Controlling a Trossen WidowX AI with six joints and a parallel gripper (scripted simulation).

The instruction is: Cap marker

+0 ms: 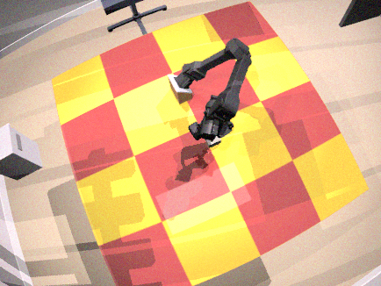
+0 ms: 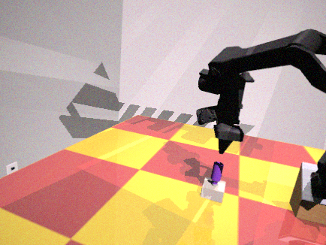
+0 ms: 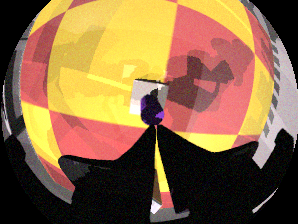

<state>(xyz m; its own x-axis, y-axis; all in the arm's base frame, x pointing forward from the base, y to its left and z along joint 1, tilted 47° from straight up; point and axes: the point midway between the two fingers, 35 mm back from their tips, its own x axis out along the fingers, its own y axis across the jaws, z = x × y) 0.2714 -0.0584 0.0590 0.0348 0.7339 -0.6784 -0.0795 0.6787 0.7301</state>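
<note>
The purple cap lies 6 cm below my gripper tip. Also, from my gripper tip: white holder block 12 cm below.
</note>
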